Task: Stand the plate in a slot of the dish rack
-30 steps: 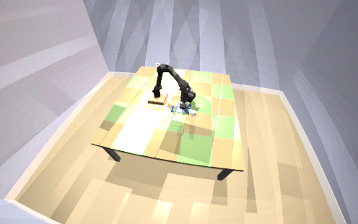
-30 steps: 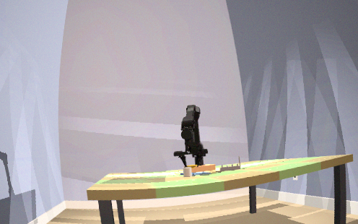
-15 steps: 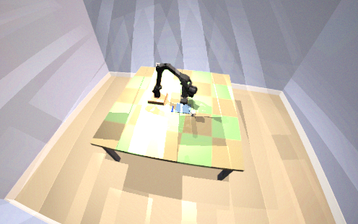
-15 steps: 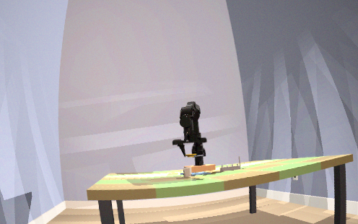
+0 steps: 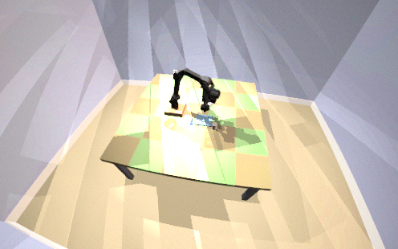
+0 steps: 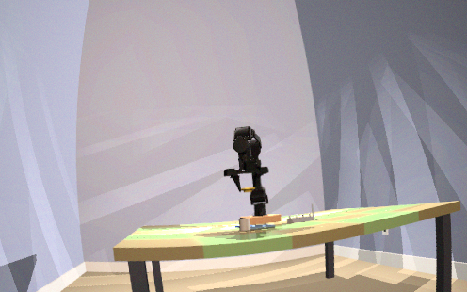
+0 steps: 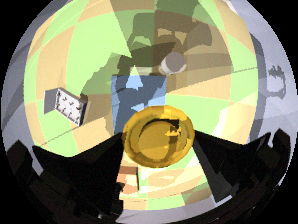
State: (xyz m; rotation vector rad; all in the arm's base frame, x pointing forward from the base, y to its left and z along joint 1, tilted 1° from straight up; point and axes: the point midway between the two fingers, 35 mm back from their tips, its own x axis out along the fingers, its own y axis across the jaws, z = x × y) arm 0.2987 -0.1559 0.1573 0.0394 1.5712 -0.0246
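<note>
The grey dish rack lies 240 mm to the left of my gripper tip, 140 mm below it and 10 mm ahead of it. Also, from my gripper tip: yellow plate: 10 mm above; then cup: 140 mm below, 90 mm ahead, 50 mm to the right; then light blue mat: 160 mm below, 30 mm to the left, 10 mm behind.
</note>
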